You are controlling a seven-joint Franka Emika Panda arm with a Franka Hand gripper.
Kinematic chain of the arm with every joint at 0, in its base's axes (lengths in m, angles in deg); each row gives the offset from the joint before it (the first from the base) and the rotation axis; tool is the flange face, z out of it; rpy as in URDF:
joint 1: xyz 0 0 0.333 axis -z
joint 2: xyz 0 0 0 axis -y
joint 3: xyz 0 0 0.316 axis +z
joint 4: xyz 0.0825 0 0 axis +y
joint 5: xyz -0.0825 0 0.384 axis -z
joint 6: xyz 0 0 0 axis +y
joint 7: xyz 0.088 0 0 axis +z
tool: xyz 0 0 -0.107 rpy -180 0 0
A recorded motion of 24 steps. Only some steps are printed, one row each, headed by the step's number.
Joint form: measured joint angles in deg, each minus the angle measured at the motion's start. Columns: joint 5, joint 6, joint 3, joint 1, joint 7, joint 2, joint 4.
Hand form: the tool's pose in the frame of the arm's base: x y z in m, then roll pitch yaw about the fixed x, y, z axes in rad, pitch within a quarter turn. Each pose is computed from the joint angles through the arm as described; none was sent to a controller.
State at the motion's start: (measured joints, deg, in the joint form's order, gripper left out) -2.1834 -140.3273 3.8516 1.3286 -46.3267 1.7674 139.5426
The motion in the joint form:
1: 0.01 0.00 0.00 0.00 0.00 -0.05 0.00
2: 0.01 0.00 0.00 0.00 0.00 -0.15 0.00
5: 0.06 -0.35 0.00 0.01 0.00 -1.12 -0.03
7: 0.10 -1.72 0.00 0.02 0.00 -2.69 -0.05
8: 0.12 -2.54 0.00 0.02 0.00 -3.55 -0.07
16: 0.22 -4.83 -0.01 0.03 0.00 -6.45 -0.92
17: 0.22 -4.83 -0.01 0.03 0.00 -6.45 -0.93
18: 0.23 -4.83 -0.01 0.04 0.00 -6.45 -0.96
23: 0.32 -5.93 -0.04 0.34 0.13 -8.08 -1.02
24: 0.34 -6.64 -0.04 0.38 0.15 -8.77 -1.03
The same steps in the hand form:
1: 0.4841 0.0213 0.3190 -3.0941 -0.0129 -0.7935
2: 0.4840 0.0213 0.3182 -3.0953 -0.0117 -0.7935
5: 0.4845 0.0212 0.3108 -3.1027 -0.0045 -0.7931
7: 0.4864 0.0212 0.2998 -3.1045 -0.0019 -0.7933
8: 0.4875 0.0212 0.2940 -3.1045 -0.0014 -0.7934
16: 0.4946 0.0213 0.2786 -3.1005 -0.0034 -0.7934
17: 0.4947 0.0213 0.2787 -3.1003 -0.0035 -0.7934
18: 0.4948 0.0212 0.2789 -3.1000 -0.0039 -0.7934
23: 0.4956 0.0184 0.2669 -3.1058 0.0018 -0.7962
24: 0.4962 0.0181 0.2622 -3.1052 0.0016 -0.7966

